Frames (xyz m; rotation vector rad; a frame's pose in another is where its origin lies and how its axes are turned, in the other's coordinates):
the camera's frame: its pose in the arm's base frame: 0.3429 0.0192 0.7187 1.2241 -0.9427 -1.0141
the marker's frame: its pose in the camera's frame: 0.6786 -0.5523 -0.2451 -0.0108 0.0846 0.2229
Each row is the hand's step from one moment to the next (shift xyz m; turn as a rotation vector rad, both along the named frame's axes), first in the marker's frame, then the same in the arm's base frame.
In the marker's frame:
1: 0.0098 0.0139 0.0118 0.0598 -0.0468 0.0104
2: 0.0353 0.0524 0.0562 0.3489 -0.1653 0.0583
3: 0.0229 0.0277 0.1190 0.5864 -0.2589 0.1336
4: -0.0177 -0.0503 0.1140 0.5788 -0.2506 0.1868
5: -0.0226 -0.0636 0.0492 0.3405 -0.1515 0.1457
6: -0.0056 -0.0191 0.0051 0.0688 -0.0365 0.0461
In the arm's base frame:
1: -0.0067 -0.0093 0.0173 0.0115 -0.0698 -0.0295
2: -0.0368 -0.0376 0.0662 0.0730 -0.3773 -0.0690
3: -0.1004 -0.0556 0.0477 0.0904 -0.6418 -0.0930
4: -0.1138 -0.0384 -0.0376 0.0386 -0.6518 -0.0798
5: -0.0562 -0.0145 -0.0601 -0.0105 -0.3973 -0.0462
6: -0.0075 -0.0019 -0.0190 -0.0177 -0.0878 -0.0128

